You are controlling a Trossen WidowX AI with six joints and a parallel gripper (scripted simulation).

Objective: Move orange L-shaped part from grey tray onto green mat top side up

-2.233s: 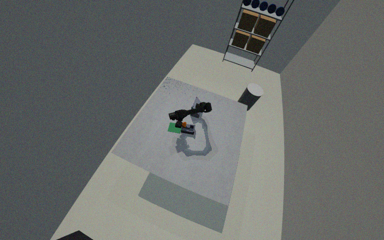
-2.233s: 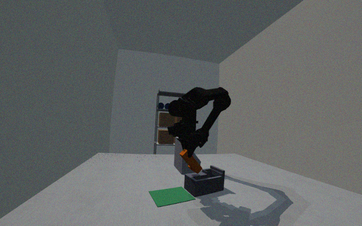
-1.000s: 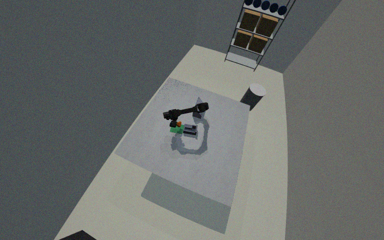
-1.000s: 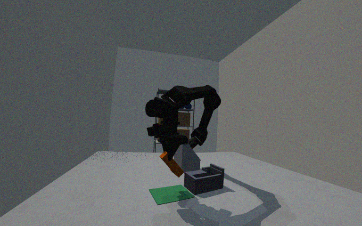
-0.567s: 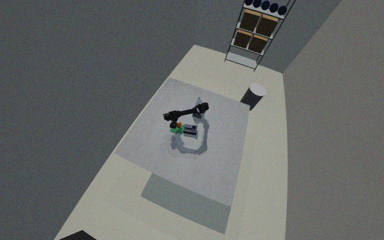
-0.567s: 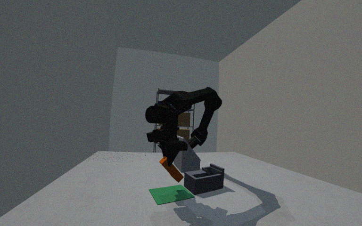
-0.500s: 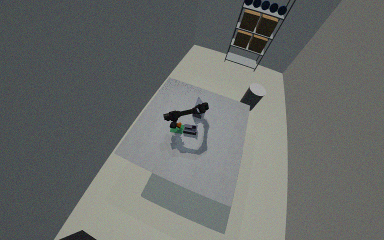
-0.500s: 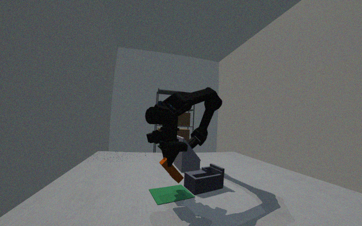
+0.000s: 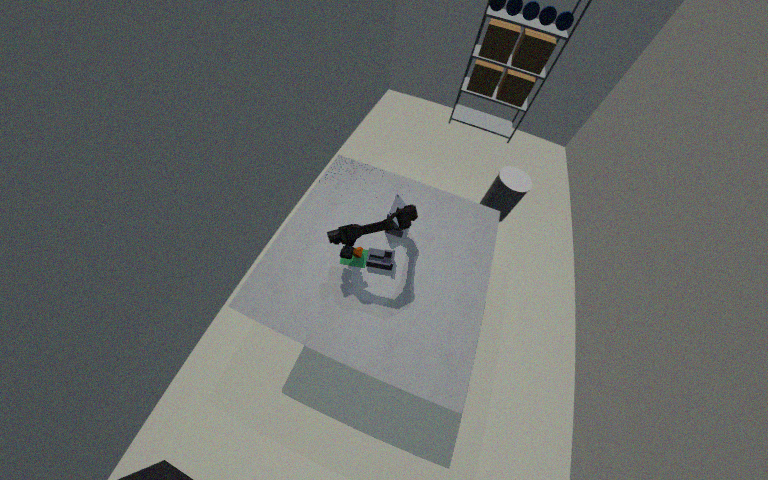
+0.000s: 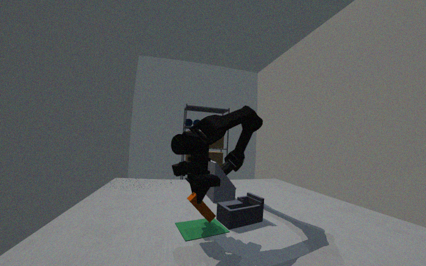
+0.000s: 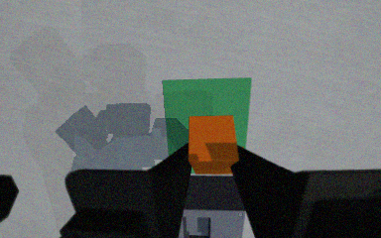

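Now: gripper tip 110 mm above the green mat and 20 mm to the right of it. From my gripper tip the other things lie so: orange l-shaped part: 30 mm to the left, 30 mm below, 20 mm behind.
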